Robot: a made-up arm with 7 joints. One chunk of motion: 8 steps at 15 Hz.
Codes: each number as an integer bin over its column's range. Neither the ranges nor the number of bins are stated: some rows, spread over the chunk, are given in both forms.
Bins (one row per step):
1: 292 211 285 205 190 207 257
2: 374 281 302 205 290 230 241
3: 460 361 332 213 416 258 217
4: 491 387 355 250 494 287 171
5: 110 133 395 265 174 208 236
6: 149 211 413 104 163 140 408
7: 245 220 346 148 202 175 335
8: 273 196 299 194 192 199 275
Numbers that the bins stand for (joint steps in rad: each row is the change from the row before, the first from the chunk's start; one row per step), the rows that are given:
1: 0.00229 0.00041 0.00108 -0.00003 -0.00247 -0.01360 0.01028
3: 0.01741 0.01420 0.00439 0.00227 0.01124 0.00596 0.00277
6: -0.01059 0.00041 0.01010 -0.02908 -0.00411 -0.03930 0.03865
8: 0.00058 -0.00097 0.00206 -0.00319 -0.00235 -0.01667 0.01366
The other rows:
2: 0.00967 0.00685 0.00228 -0.00003 0.00359 -0.00478 0.00728
4: 0.02020 0.01659 0.00601 0.01292 0.01597 0.01708 -0.00587
5: -0.01410 -0.00677 0.00883 0.01723 -0.00344 -0.01322 0.00634
7: -0.00195 0.00123 0.00538 -0.01642 -0.00175 -0.02588 0.02494

